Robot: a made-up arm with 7 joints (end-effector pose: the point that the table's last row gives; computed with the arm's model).
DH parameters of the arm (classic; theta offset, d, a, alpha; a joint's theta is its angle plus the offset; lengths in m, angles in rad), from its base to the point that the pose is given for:
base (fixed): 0 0 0 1.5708
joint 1: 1.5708 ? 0 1.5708
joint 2: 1.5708 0 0 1.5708
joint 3: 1.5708 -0.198 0 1.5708
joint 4: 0 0 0 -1.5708
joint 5: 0 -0.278 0 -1.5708
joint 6: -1.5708 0 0 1.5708
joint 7: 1.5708 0 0 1.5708
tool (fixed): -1.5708 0 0 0
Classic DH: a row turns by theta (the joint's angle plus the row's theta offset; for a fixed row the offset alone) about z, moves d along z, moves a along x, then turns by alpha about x.
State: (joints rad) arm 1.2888 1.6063 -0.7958 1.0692 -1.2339 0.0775 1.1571
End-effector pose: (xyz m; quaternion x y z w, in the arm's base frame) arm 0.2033 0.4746 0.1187 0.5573 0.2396 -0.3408 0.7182
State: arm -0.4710 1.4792 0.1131 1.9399 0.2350 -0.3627 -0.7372
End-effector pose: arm 0.2387 0.2370 -0.0989 0.2795 -0.8138 -0.3055 0.4077
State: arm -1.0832 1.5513 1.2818 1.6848 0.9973 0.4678 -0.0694
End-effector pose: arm 0.2679 0.3085 0.0530 0.2578 -0.5971 -0.1427 0.7461
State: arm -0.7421 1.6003 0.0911 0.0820 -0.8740 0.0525 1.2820
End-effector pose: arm 0.0276 0.6118 -0.0035 0.1410 0.6795 -0.1205 0.7099
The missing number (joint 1, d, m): -0.137
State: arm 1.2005 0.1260 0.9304 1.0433 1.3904 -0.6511 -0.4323
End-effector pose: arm 0.3419 0.3706 0.0212 0.3344 0.4366 -0.8222 0.1468
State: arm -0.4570 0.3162 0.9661 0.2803 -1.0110 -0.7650 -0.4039
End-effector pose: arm -0.1472 0.3418 -0.3984 0.3863 -0.2510 -0.1358 0.8771
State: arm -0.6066 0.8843 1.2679 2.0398 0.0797 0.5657 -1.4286
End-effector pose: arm 0.1390 0.3430 0.0706 0.8300 -0.4331 0.3499 0.0325
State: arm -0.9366 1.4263 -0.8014 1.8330 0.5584 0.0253 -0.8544
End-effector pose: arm -0.0577 0.2339 -0.2743 0.1985 -0.1820 -0.3791 0.8853
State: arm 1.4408 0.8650 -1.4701 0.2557 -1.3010 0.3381 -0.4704
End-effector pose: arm 0.3540 0.4470 -0.0392 0.8193 0.0305 -0.5617 0.1109
